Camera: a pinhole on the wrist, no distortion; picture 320 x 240 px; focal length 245.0 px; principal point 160.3 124.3 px. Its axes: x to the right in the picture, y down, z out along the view. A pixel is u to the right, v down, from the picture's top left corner.
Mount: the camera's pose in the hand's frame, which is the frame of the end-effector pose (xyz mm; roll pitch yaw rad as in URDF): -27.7 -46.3 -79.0 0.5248 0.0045 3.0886
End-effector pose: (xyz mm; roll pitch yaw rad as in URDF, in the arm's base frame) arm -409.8 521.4 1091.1 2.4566 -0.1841 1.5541
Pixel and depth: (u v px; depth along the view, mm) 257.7 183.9 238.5
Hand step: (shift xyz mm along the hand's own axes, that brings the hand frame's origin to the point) -119.8 28.0 156.0
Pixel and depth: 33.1 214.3 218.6
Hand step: 86.7 -12.3 150.9
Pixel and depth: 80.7 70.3 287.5
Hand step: 75.1 147.4 138.5
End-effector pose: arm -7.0 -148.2 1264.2 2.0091 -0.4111 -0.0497
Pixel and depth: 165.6 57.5 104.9
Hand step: -26.2 31.0 -2.6
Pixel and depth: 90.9 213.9 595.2
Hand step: 143.7 54.6 545.9
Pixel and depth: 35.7 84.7 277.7
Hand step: 121.8 124.0 139.5
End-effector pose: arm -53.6 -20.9 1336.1 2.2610 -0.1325 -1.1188
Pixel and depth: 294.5 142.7 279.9
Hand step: -175.5 83.8 173.1
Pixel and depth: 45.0 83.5 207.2
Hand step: 76.0 82.1 83.5
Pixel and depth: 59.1 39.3 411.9
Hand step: 158.4 274.3 206.6
